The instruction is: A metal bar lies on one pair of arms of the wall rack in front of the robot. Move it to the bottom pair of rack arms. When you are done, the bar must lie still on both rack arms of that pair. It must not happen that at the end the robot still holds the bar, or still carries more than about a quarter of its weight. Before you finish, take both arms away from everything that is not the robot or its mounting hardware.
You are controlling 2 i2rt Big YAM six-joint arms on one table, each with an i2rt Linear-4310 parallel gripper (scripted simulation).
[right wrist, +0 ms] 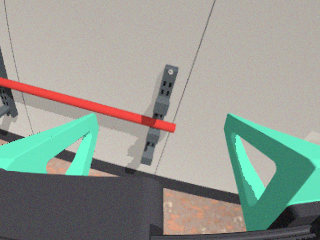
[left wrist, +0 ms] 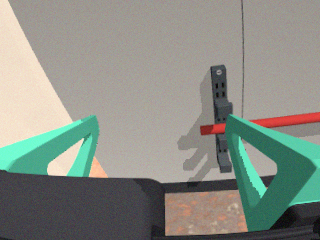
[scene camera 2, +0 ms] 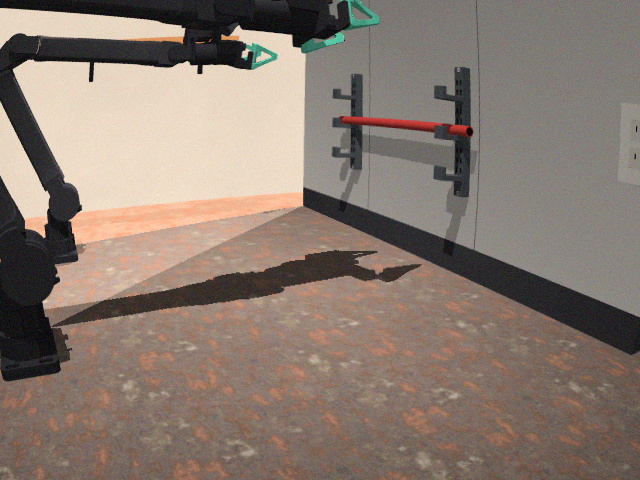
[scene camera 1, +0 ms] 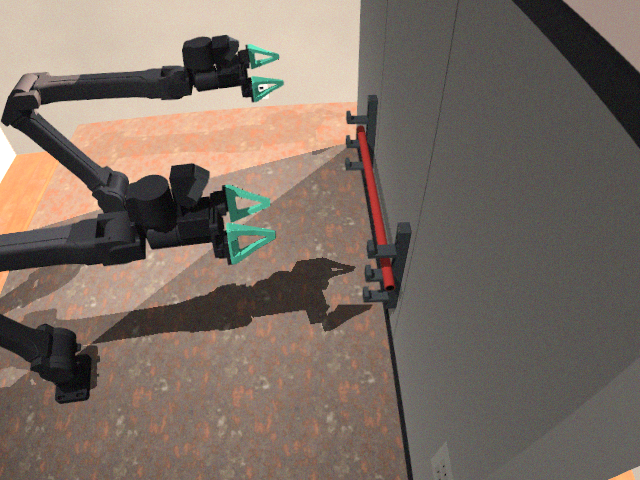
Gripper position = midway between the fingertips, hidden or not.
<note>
I see my left gripper [scene camera 1: 281, 69], my right gripper [scene camera 1: 272, 217], a red metal bar [scene camera 2: 459, 130], a rack upright [scene camera 2: 461, 179], a dark baseboard [left wrist: 228, 184], a rack upright [scene camera 2: 355, 156] and a grey wall [scene camera 1: 510, 342].
My left gripper is seen too in the left wrist view [left wrist: 161, 122] and in scene camera 2 [scene camera 2: 268, 54]. My right gripper also shows in the right wrist view [right wrist: 161, 120] and in scene camera 2 [scene camera 2: 360, 29]. The grey wall also shows in the right wrist view [right wrist: 253, 66], in the left wrist view [left wrist: 147, 78] and in scene camera 2 [scene camera 2: 546, 101].
</note>
